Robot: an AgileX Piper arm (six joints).
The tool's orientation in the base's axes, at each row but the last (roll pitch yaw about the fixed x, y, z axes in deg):
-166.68, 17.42, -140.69
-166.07, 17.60, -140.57
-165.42, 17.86, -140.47
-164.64, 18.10, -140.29
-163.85, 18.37, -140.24
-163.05, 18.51, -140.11
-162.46, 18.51, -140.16
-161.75, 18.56, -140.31
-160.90, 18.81, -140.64
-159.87, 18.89, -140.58
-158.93, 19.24, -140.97
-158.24, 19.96, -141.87
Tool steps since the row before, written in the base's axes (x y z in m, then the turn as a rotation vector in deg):
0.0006, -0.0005, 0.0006, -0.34, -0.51, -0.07
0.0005, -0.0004, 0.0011, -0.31, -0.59, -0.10
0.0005, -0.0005, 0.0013, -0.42, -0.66, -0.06
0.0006, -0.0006, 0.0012, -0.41, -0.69, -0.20
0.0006, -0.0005, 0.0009, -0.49, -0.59, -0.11
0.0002, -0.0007, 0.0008, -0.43, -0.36, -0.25
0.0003, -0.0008, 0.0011, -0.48, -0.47, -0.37
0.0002, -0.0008, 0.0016, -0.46, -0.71, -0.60
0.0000, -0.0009, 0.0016, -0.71, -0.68, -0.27
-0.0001, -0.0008, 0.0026, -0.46, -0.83, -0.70
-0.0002, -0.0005, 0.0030, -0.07, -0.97, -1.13
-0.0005, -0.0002, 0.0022, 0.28, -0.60, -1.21
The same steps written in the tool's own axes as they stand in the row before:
-0.0003, -0.0009, -0.0003, 0.58, -0.20, -0.06
-0.0005, -0.0009, -0.0008, 0.62, -0.27, -0.03
-0.0005, -0.0010, -0.0010, 0.73, -0.28, -0.10
-0.0004, -0.0011, -0.0009, 0.78, -0.27, 0.03
-0.0004, -0.0010, -0.0006, 0.75, -0.17, -0.09
0.0000, -0.0009, -0.0006, 0.61, 0.02, 0.06
-0.0001, -0.0011, -0.0008, 0.75, -0.01, 0.15
-0.0002, -0.0012, -0.0013, 0.96, -0.14, 0.38
0.0000, -0.0012, -0.0014, 1.01, -0.09, -0.03
-0.0003, -0.0014, -0.0023, 1.06, -0.20, 0.47
-0.0005, -0.0013, -0.0027, 1.00, -0.36, 1.05
-0.0003, -0.0007, -0.0021, 0.55, -0.20, 1.25

